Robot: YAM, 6 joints.
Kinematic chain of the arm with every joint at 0, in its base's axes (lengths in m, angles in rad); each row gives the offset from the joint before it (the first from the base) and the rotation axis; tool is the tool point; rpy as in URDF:
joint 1: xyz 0 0 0.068 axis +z
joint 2: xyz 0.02 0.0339 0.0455 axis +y
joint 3: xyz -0.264 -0.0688 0 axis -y
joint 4: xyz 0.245 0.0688 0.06 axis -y
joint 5: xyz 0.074 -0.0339 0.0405 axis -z
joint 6: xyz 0.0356 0 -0.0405 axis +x
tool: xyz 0 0 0 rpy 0 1.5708 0
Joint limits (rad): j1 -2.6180..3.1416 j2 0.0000..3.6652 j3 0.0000..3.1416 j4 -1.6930..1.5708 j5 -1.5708..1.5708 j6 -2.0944..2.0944
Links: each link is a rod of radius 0.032 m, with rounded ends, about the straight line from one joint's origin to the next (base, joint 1, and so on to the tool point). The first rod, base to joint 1, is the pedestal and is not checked.
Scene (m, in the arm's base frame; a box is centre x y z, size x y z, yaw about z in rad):
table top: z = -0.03
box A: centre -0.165 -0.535 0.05 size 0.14 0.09 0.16 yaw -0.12
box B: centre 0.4 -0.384 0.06 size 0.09 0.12 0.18 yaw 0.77
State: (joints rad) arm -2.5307 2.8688 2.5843 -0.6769 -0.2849 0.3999
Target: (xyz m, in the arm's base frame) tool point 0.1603 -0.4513 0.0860
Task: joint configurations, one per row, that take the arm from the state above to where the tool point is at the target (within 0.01 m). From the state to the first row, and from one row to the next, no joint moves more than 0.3 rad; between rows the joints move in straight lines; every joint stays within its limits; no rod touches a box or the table.
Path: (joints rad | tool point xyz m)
1: -2.3450 2.6336 2.5509 -0.7541 -0.3738 0.2152 | -0.3903 -0.4177 0.2019
2: -2.1593 2.3983 2.5175 -0.8313 -0.4627 0.0305 | -0.2813 -0.4502 0.3117
3: -1.9337 2.4407 2.4060 -0.9084 -0.4414 0.1229 | -0.1743 -0.5019 0.2493
4: -1.7081 2.4830 2.2944 -0.9854 -0.4200 0.2152 | -0.0570 -0.5189 0.1898
5: -1.4825 2.5254 2.1829 -1.0624 -0.3987 0.3076 | 0.0582 -0.5008 0.1350
6: -1.2569 2.5678 2.0713 -1.1395 -0.3774 0.3999 | 0.1603 -0.4513 0.0860

